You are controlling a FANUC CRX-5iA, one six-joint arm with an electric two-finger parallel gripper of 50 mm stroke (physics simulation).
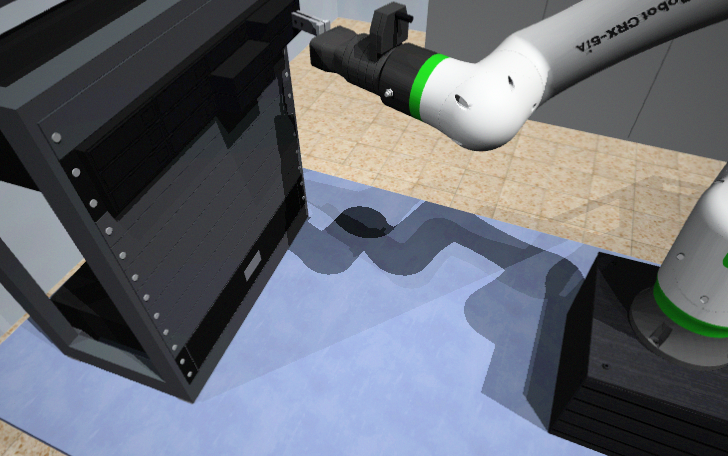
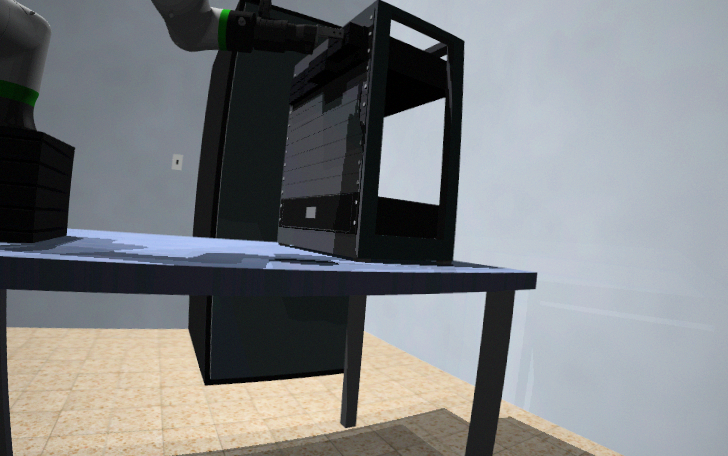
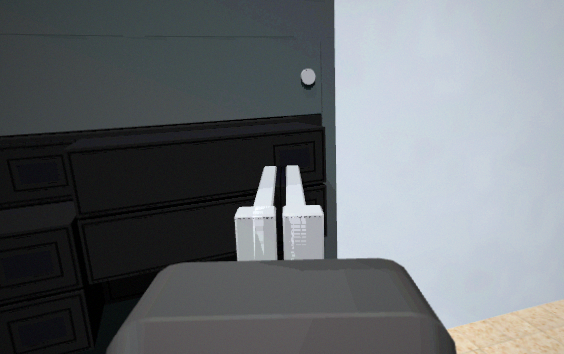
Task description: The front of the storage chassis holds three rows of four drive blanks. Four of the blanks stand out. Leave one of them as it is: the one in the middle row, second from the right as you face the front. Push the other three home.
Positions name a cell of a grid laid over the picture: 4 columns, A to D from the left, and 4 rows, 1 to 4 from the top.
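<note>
Image 1 gives me my gripper (image 1: B1) together with a rack frame (image 1: A2). In image 2 I find the rack frame (image 2: B1) and my gripper (image 2: B1) again. Image 3 shows the rack frame (image 3: A2) as well, and also my gripper (image 3: C3).
</note>
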